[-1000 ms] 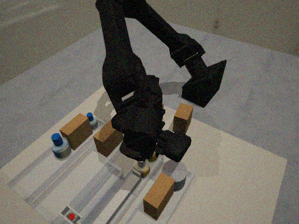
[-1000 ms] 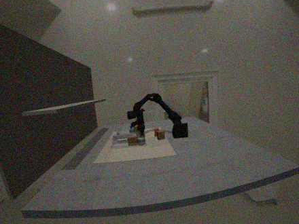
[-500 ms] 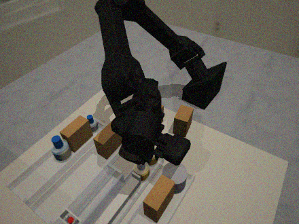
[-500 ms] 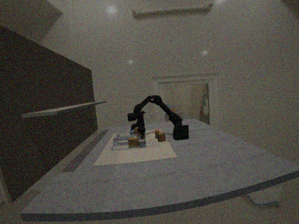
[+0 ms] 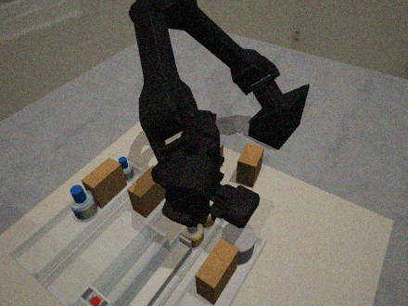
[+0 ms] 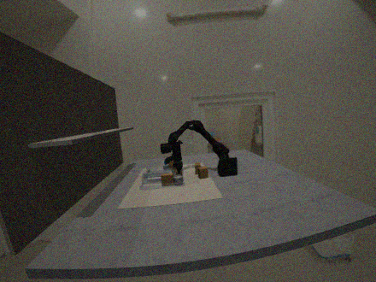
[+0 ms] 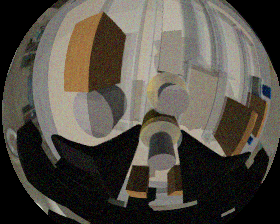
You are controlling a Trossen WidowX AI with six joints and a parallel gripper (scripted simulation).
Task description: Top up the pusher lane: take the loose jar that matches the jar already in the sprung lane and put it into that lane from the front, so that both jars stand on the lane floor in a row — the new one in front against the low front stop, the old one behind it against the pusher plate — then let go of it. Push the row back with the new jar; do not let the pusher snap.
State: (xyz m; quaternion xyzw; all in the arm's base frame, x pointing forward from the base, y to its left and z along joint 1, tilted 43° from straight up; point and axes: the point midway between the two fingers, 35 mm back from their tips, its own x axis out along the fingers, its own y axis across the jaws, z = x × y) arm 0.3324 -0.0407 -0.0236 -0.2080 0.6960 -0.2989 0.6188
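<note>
Right now my gripper tip is 80 mm to the right of the grey cylinder, 20 mm above it and 10 mm short of it. The rest, counted from my gripper tip: red button 220 mm ahead, 60 mm to the right, 20 mm above; then clear lane rack 140 mm ahead, 40 mm to the right, 30 mm below.
</note>
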